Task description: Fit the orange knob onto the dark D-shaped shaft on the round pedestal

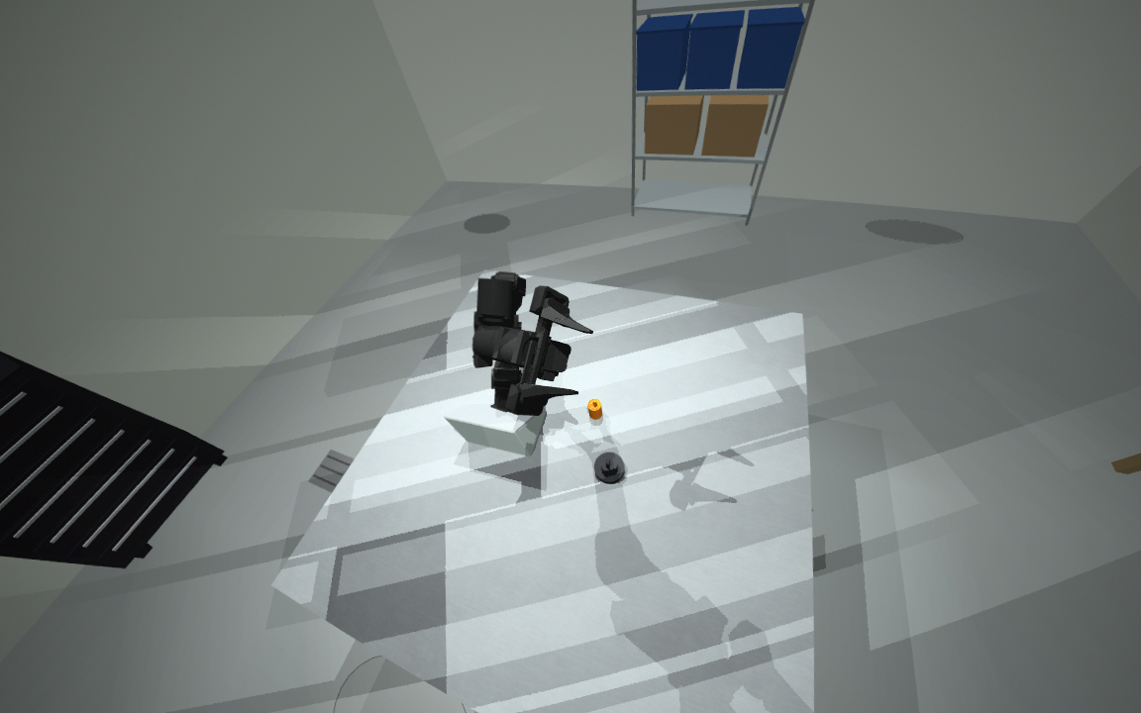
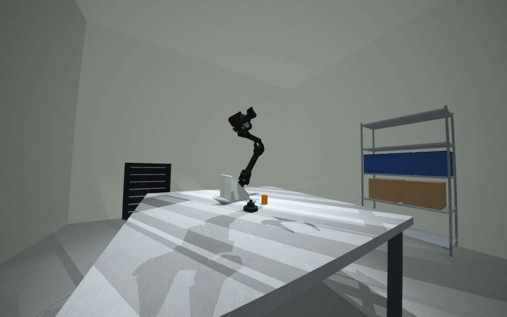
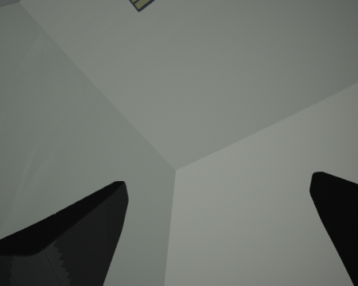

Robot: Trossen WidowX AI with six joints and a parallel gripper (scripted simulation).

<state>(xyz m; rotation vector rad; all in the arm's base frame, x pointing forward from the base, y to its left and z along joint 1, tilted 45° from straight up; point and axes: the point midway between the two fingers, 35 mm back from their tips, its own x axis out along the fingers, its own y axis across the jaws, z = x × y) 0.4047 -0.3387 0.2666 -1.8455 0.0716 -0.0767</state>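
Right now the orange knob is 56 cm below my gripper tip, 18 cm to the left of it and 11 cm behind it. Also, from my gripper tip: dark round pedestal: 56 cm below, 4 cm to the left, 1 cm behind.
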